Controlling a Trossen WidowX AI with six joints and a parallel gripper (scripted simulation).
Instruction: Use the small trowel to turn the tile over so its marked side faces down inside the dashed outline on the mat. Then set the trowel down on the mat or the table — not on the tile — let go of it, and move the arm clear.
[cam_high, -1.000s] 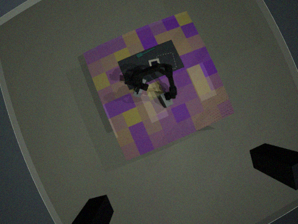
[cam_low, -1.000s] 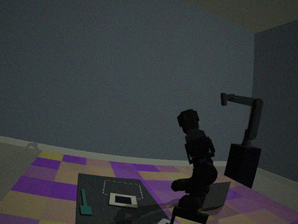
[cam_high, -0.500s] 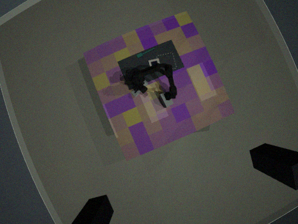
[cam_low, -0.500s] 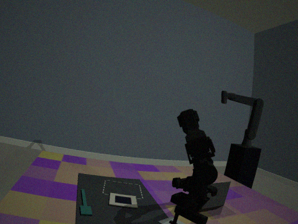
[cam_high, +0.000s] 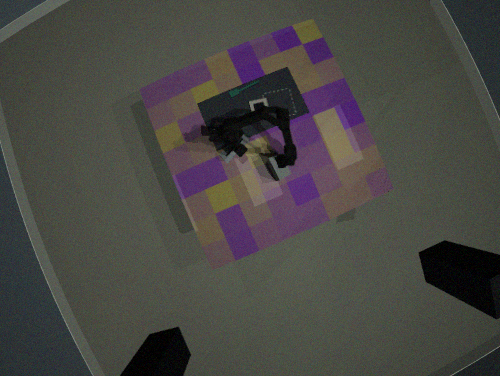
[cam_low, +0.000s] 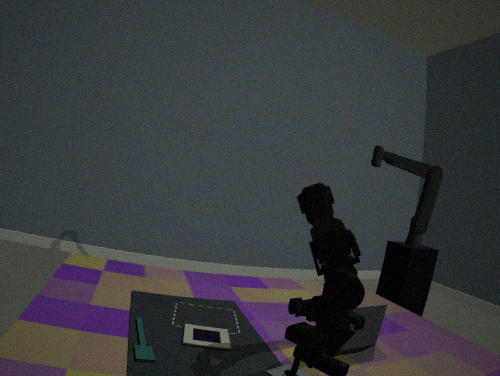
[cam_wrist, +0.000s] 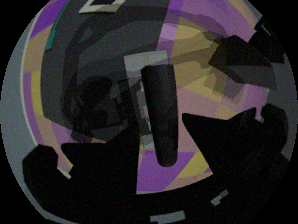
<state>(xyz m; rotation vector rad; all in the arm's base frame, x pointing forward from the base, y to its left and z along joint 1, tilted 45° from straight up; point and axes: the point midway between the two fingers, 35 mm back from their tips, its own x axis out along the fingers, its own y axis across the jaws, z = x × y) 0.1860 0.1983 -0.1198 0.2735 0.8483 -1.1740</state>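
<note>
Right now my gripper tip is 21 cm short of the dark mat, 20 cm to the left of it and 8 cm above it. Also, from my gripper tip: trowel: 34 cm ahead, 17 cm to the right, 6 cm below; then white tile: 23 cm to the right, 19 cm ahead, 6 cm below.
</note>
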